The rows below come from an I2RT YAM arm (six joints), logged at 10 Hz.
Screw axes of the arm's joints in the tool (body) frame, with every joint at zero. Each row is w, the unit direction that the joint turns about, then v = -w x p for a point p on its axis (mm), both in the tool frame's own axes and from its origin. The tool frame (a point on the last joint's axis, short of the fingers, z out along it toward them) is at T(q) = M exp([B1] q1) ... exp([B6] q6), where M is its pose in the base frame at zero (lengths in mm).
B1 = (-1, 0, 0, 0, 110.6, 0)
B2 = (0, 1, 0, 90.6, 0, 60)
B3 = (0, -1, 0, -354.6, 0, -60)
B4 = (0, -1, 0, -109.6, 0, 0)
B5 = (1, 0, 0, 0, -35.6, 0)
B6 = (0, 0, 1, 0, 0, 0)
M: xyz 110.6 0 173.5 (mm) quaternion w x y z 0.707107 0 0.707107 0
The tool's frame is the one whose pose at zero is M.
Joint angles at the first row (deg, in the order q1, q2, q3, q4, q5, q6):
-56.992 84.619 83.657 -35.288 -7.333 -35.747
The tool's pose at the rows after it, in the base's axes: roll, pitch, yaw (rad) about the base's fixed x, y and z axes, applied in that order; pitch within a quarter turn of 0, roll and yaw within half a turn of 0; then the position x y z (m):
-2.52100 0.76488 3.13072 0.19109 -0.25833 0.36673
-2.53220 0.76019 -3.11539 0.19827 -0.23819 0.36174
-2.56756 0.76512 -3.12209 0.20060 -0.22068 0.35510
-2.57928 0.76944 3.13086 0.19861 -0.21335 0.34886
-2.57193 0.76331 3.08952 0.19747 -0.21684 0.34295
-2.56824 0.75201 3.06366 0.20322 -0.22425 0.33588
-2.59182 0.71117 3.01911 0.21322 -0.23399 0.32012
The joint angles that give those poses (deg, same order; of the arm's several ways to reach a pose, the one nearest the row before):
-54.194 82.827 81.866 -35.223 -6.197 -35.725
-50.871 80.314 78.763 -35.114 -5.627 -35.222
-48.337 77.778 75.484 -35.158 -5.104 -33.387
-47.507 76.095 72.795 -34.217 -3.749 -31.704
-47.877 76.248 71.548 -32.795 -1.650 -30.676
-47.813 78.150 71.506 -31.201 0.032 -30.086
-47.420 81.559 71.505 -30.218 2.130 -29.431

